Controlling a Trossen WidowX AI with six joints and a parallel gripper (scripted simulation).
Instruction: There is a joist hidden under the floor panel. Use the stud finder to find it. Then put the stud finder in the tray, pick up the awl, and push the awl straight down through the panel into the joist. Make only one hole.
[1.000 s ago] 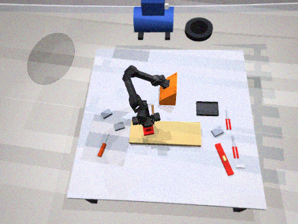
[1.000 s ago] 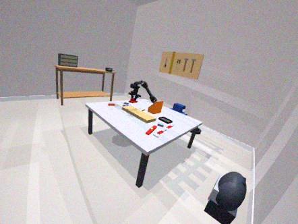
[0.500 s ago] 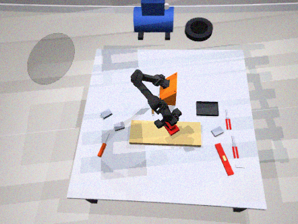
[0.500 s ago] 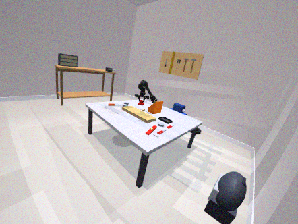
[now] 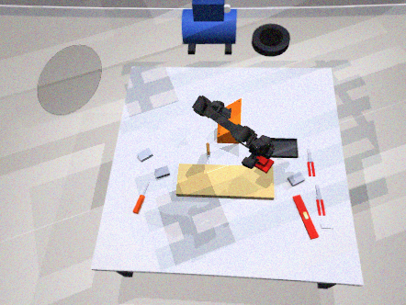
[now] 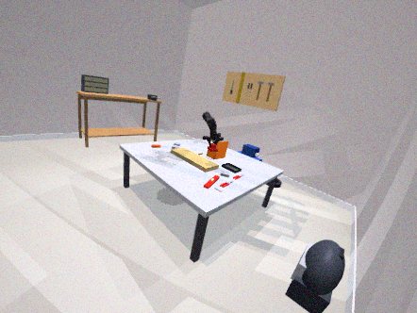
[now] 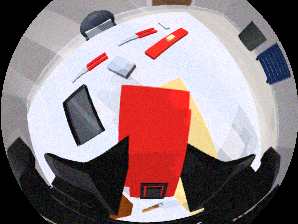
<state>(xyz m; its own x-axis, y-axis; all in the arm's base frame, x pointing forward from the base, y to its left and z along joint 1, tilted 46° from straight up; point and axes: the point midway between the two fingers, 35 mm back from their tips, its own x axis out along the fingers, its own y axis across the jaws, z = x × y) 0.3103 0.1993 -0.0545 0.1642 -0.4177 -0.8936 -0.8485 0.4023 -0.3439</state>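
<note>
My gripper tip is now 1 cm past the red stud finder, 2 cm to the left of it and 2 cm below it. Round my gripper tip: red level (21 cm ahead, 24 cm to the left, 17 cm below); then black tray (18 cm behind, 13 cm to the left, 17 cm below); then awl (11 cm behind, 28 cm to the right, 18 cm below).
</note>
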